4 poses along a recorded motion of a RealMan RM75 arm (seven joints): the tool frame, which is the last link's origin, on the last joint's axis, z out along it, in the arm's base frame.
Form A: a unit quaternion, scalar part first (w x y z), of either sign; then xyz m.
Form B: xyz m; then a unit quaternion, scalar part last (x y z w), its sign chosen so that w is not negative. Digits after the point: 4 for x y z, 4 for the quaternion.
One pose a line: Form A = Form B
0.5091 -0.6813 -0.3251 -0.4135 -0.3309 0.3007 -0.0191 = -0.3309 0.3007 -0.0191 -0.6813 -0.3251 -0.4135 0.5091
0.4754 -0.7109 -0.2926 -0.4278 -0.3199 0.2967 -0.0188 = -0.3199 0.2967 -0.0188 -0.7109 -0.2926 -0.4278 0.4754
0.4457 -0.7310 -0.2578 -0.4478 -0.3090 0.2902 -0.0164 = -0.3090 0.2902 -0.0164 -0.7310 -0.2578 -0.4478 0.4457
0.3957 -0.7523 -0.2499 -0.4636 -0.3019 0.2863 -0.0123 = -0.3019 0.2863 -0.0123 -0.7523 -0.2499 -0.4636 0.3957
